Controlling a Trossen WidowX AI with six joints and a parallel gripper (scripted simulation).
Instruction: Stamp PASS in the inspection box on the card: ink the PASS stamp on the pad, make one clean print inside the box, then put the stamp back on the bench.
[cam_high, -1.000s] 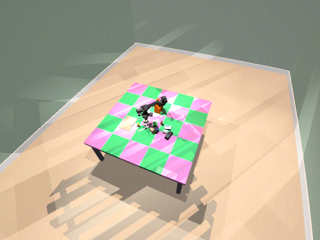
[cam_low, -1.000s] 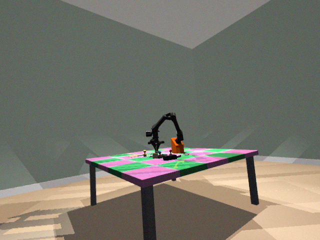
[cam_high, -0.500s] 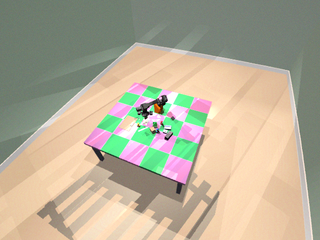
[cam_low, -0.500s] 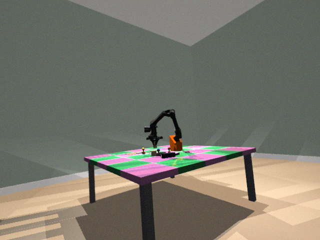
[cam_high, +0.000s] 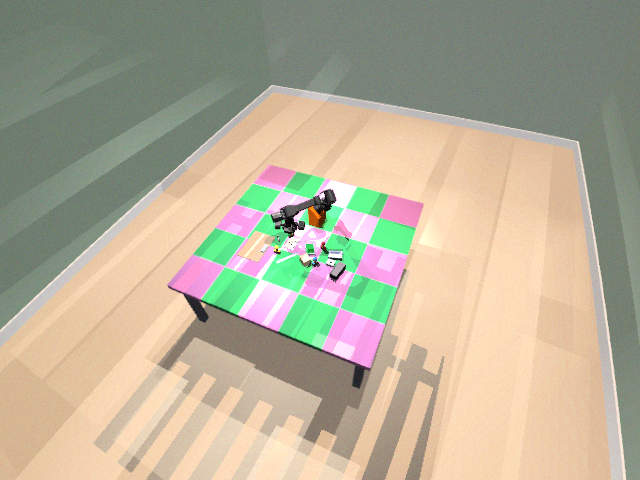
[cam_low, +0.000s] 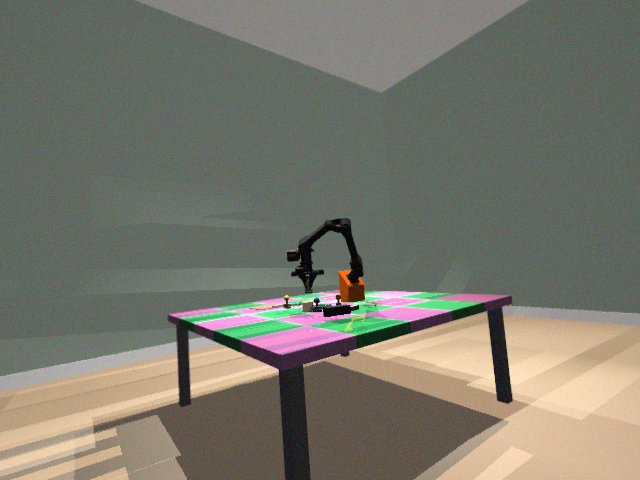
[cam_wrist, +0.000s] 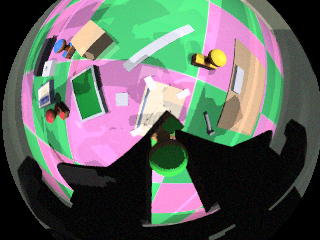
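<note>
Right now the white strip is 12 cm ahead of my gripper tip, 2 cm to the left of it and 9 cm below it. Round my gripper tip: green-knobbed stamp (right at my gripper tip); yellow-knobbed stamp (11 cm ahead, 6 cm to the right, 7 cm below); white card (9 cm below).
</note>
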